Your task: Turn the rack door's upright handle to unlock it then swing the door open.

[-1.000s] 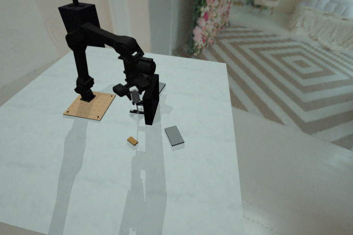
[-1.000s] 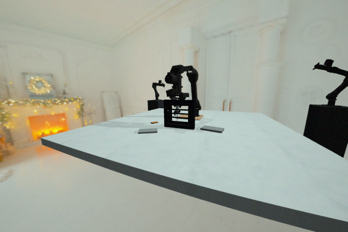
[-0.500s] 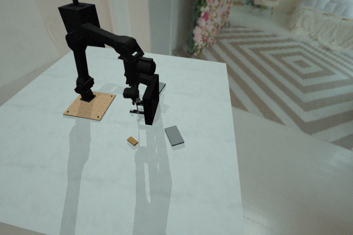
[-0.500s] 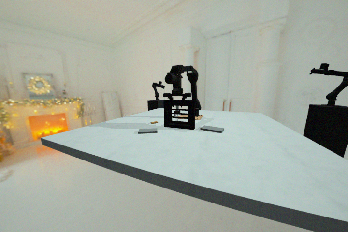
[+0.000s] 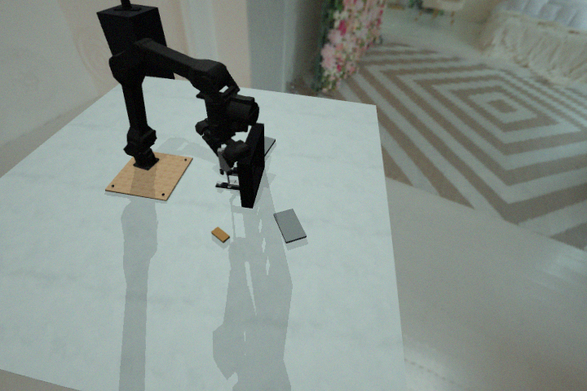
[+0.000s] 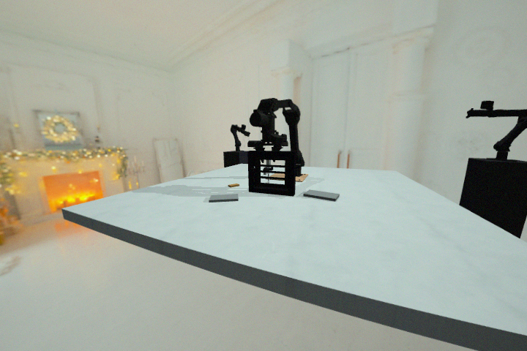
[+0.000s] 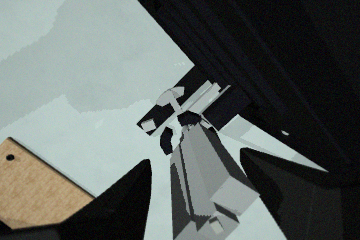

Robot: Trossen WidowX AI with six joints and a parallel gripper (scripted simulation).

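Right now my gripper tip is 1 cm to the right of the grey upright handle and 2 cm above it. The rest, counted from my gripper tip: grey slab: 23 cm ahead, 7 cm to the right, 12 cm below; small brown block: 6 cm ahead, 17 cm to the right, 12 cm below.
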